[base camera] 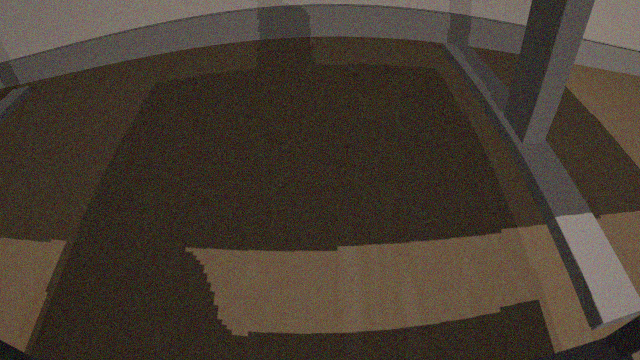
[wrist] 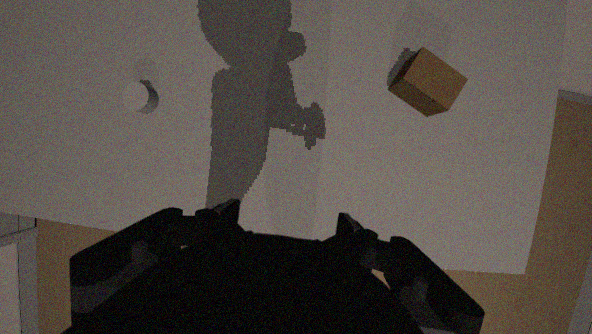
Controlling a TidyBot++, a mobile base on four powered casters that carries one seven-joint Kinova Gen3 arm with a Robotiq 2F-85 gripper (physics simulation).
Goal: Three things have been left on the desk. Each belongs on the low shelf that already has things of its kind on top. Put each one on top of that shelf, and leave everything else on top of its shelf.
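Frame: origin at the arm's base, x ahead, y right, z down, level; centimetres.
Seen in the pictures: gripper, fingertip midpoint: (wrist: 288, 217).
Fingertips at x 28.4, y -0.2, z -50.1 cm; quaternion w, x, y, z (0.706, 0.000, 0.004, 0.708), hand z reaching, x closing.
Observation:
Offsets run from my fingertips to a thing's middle. "pt": to the spot under its first point. Level surfaces: height alone.
In the wrist view a brown, box-shaped block @[dz +15.3, dx +20.1, dy +20.3 cm] (wrist: 434, 80) lies on the white desk @[dz +17.8 cm] (wrist: 425, 190) at the upper right, turned at an angle. A small round whitish thing @[dz +16.6, dx +12.3, dy -29.1 cm] (wrist: 136, 96), nearly the colour of the desk top, stands on the desk at the upper left, with a dark crescent shadow at its right side. My gripper (wrist: 288, 217) is open and empty above the near part of the desk, apart from both things. A third thing on the desk and the low shelves do not show clearly in these views.
In the base camera view a grey desk leg @[pt dz +78.6, dx +20.8, dy +35.7 cm] (base camera: 547, 100) rises from a long foot bar (base camera: 595, 255) at the right. A wall with a grey baseboard (base camera: 380, 25) runs along the back. In the wrist view a pale grey-edged piece (wrist: 27, 280) shows at the lower left.

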